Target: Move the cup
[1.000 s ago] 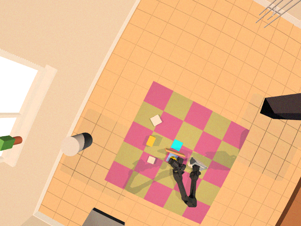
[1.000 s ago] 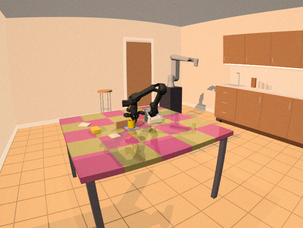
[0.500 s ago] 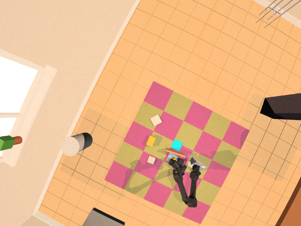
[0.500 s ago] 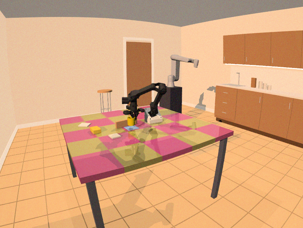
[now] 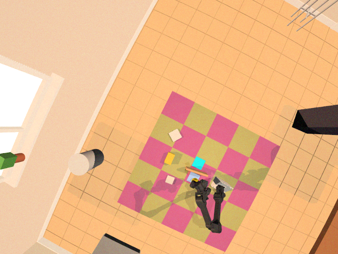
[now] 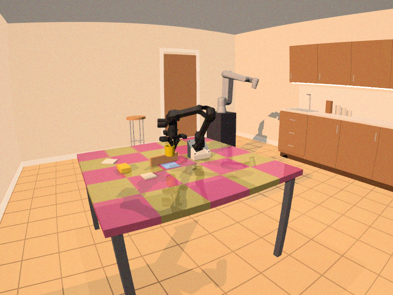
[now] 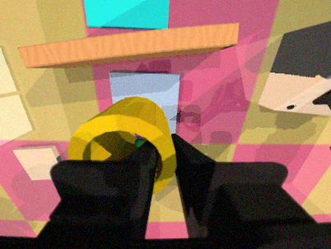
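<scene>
My gripper tip is 17 cm to the left of the cyan pad, 11 cm above it and 4 cm short of it. Round my gripper tip: green marble 3 cm ahead, 2 cm to the left, 2 cm below; yellow cup 2 cm ahead; purple marble 3 cm ahead, 2 cm below.
</scene>
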